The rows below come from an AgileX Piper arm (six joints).
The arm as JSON. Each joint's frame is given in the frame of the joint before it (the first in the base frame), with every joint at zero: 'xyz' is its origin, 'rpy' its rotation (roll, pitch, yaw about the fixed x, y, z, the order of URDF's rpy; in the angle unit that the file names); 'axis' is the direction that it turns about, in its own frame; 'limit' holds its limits. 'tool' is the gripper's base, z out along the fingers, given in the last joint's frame.
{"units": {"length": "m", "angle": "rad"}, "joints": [
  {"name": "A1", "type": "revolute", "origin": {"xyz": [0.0, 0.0, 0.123], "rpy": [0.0, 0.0, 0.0]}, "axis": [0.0, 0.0, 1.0], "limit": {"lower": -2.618, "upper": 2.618}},
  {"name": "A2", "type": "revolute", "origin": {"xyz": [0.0, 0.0, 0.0], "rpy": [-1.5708, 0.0, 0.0]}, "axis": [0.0, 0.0, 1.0], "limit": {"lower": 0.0, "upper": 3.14}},
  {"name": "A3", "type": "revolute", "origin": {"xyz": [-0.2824, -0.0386, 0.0], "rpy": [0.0, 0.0, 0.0]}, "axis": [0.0, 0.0, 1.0], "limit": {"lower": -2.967, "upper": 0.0}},
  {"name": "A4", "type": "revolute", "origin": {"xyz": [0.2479, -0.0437, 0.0], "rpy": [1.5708, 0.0, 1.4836]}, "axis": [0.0, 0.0, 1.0], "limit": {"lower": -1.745, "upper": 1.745}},
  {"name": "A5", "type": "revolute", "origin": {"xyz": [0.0, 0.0, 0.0], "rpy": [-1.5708, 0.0, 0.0]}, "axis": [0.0, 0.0, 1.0], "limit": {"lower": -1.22, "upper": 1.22}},
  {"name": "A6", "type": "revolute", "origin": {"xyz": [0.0, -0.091, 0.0], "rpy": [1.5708, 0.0, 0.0]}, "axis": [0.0, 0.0, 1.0], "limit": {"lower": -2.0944, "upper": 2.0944}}
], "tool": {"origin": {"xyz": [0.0, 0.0, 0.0], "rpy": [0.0, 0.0, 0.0]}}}
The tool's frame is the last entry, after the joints.
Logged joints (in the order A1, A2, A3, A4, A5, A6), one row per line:
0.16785 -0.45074 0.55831 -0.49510 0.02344 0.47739
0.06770 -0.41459 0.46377 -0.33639 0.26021 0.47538
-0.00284 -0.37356 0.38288 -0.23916 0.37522 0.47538
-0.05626 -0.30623 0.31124 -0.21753 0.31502 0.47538
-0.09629 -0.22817 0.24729 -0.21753 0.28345 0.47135
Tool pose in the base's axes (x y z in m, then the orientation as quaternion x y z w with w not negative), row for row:
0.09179 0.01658 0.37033 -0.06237 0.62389 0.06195 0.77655
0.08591 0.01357 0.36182 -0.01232 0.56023 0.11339 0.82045
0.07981 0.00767 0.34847 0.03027 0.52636 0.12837 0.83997
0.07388 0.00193 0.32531 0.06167 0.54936 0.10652 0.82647
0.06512 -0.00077 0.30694 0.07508 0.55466 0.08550 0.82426
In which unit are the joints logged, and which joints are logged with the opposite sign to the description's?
The joints are logged in radians. Opposite sign: A2, A3, A5.
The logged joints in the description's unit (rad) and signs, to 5 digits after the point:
0.16785 0.45074 -0.55831 -0.49510 -0.02344 0.47739
0.06770 0.41459 -0.46377 -0.33639 -0.26021 0.47538
-0.00284 0.37356 -0.38288 -0.23916 -0.37522 0.47538
-0.05626 0.30623 -0.31124 -0.21753 -0.31502 0.47538
-0.09629 0.22817 -0.24729 -0.21753 -0.28345 0.47135

